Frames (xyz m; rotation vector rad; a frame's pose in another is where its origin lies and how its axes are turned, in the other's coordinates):
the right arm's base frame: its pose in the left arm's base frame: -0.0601 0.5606 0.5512 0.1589 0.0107 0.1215
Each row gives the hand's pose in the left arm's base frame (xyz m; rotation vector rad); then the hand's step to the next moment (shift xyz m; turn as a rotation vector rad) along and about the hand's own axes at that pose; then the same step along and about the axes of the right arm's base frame.
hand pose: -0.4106 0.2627 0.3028 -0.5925 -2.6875 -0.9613
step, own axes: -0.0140 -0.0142 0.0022 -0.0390 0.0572 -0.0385
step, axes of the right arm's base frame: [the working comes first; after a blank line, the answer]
step, axes of the left arm's base frame: 0.0060 -0.0127 -0.0143 0.0631 0.0038 0.0477

0.0045 -0.0155 -0.0120 0.0630 0.0038 0.0478
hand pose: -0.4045 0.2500 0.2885 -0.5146 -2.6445 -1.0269
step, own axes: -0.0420 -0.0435 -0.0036 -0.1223 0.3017 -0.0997
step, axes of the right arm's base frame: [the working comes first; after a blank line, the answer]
step, axes of the left arm's base frame: 0.0204 -0.0421 -0.0385 0.2461 0.1107 0.2076

0.0152 -0.0498 -0.0310 0.2575 0.1119 0.1926
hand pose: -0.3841 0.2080 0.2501 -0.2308 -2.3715 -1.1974
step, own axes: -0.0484 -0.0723 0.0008 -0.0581 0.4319 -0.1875
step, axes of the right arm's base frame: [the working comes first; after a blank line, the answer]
step, axes of the left arm's base frame: 0.0167 -0.0402 -0.0753 0.2648 0.1159 0.3762

0.0118 -0.0533 -0.0677 0.2766 0.1414 0.3586
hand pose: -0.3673 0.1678 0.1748 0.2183 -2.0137 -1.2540
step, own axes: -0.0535 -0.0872 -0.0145 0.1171 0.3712 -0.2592
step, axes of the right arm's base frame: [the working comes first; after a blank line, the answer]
step, axes of the left arm's base frame: 0.0277 -0.0279 -0.0955 0.1741 -0.0523 0.4309

0.0242 -0.0458 -0.0894 0.1660 -0.0039 0.4372
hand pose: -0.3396 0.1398 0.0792 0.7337 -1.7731 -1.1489
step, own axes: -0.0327 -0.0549 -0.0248 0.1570 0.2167 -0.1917
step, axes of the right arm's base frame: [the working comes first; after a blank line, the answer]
step, axes of the left arm's base frame: 0.0376 -0.0049 -0.0571 0.0985 -0.1198 0.2903

0.0368 -0.0183 -0.0548 0.0829 -0.0832 0.3075
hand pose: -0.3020 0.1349 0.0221 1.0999 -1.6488 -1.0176
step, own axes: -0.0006 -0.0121 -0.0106 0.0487 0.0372 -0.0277
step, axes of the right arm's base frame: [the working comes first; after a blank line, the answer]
step, axes of the left arm's base frame: 0.0129 -0.0043 -0.0085 0.0072 -0.0404 0.0533

0.0123 -0.0072 -0.0075 0.0022 -0.0321 0.0591
